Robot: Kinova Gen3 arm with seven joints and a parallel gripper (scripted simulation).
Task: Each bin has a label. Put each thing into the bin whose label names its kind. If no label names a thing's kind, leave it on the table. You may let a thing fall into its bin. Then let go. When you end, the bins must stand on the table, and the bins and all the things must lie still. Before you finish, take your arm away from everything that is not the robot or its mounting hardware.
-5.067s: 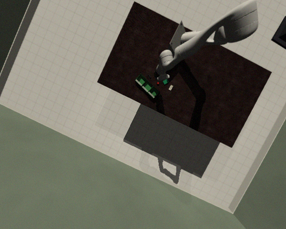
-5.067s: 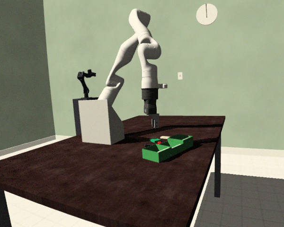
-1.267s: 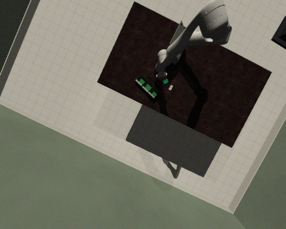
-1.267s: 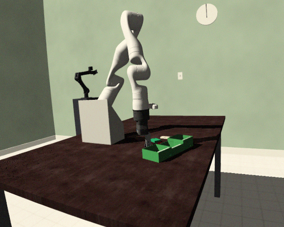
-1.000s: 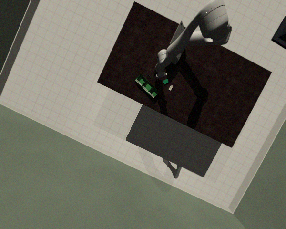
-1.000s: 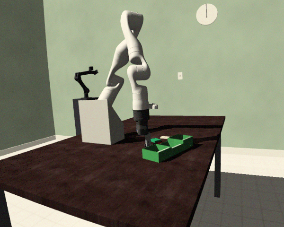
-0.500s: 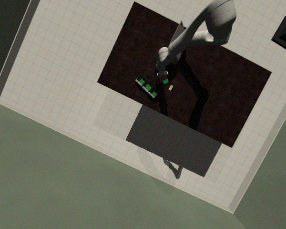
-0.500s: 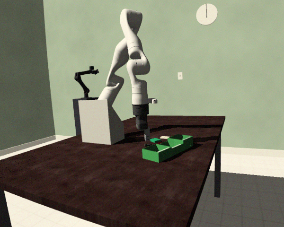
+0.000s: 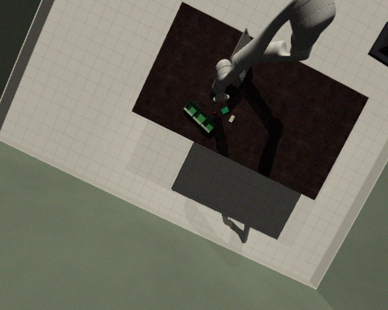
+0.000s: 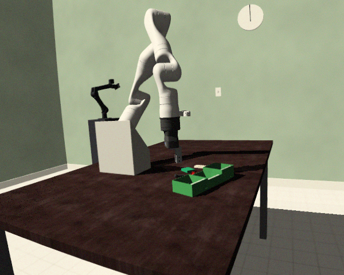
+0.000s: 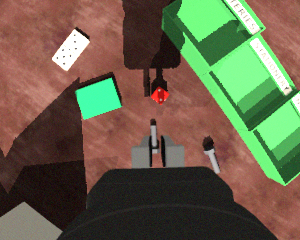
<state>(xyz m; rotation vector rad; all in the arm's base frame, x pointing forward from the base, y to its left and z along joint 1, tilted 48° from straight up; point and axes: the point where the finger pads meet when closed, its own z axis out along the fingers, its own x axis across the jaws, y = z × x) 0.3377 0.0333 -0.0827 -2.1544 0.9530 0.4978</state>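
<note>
My hand is 7 cm above the red die, 5 cm short of it and 3 cm to the right of it. Round my hand: white dotted tile 16 cm to the left, 7 cm below, 2 cm ahead; teal block 9 cm to the left, 7 cm below, 1 cm behind; three-compartment green bin row 13 cm ahead, 5 cm below, 4 cm to the right.
</note>
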